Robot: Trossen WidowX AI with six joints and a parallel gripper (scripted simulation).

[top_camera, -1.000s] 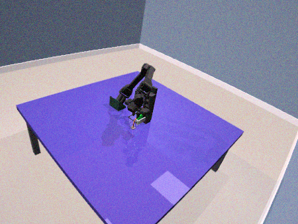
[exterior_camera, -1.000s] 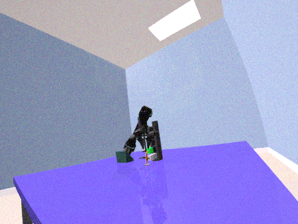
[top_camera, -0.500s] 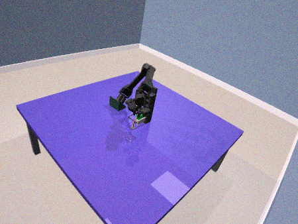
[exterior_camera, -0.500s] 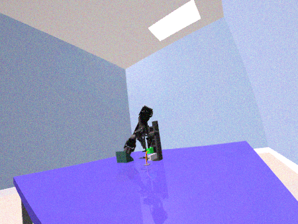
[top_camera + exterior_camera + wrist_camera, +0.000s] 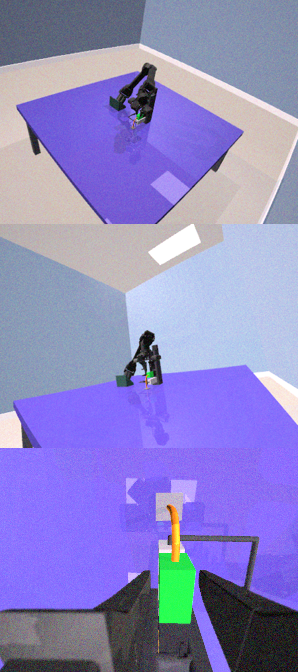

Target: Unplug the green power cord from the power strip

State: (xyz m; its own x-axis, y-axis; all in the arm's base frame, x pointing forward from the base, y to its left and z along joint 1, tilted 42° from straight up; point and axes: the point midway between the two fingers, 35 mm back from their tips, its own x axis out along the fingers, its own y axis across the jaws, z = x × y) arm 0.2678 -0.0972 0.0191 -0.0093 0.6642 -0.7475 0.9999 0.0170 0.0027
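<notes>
The green plug is 1 cm behind my gripper tip, 4 cm to the left of it and 1 cm below it. Round my gripper tip: dark upright panel: 11 cm to the left, 2 cm above.
</notes>
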